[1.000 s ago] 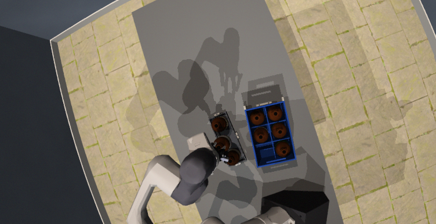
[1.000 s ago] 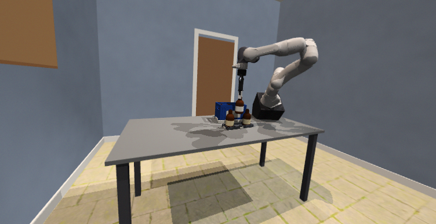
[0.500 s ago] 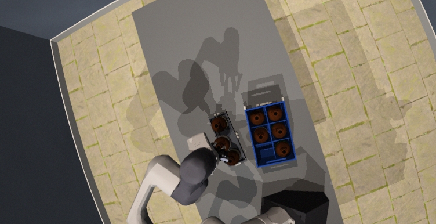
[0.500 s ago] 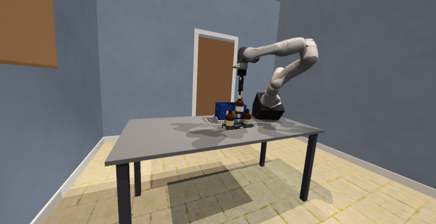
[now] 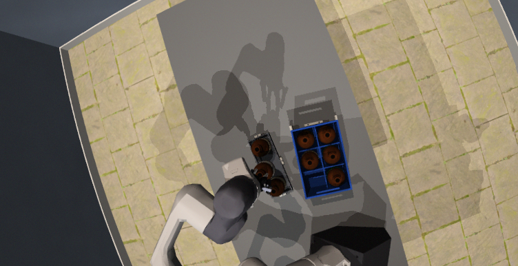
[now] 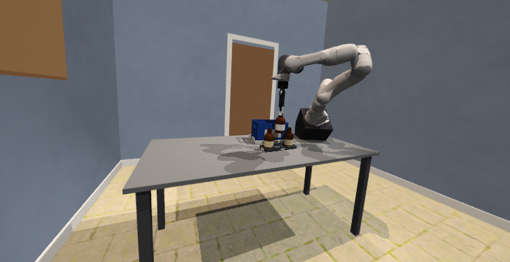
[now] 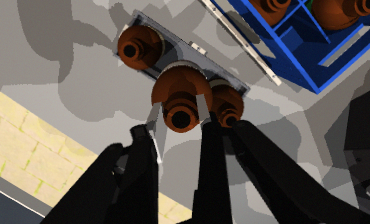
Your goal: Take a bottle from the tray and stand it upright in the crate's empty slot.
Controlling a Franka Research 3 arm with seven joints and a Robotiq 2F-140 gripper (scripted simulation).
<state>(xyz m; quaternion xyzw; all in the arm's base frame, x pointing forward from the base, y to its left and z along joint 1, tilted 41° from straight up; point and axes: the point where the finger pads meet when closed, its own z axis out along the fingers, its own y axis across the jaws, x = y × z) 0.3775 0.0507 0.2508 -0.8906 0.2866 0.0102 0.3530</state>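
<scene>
Now: the brown bottle 9 cm below my hand. Also, from my hand: dark tray 28 cm below; blue crate 22 cm to the right, 21 cm below.
</scene>
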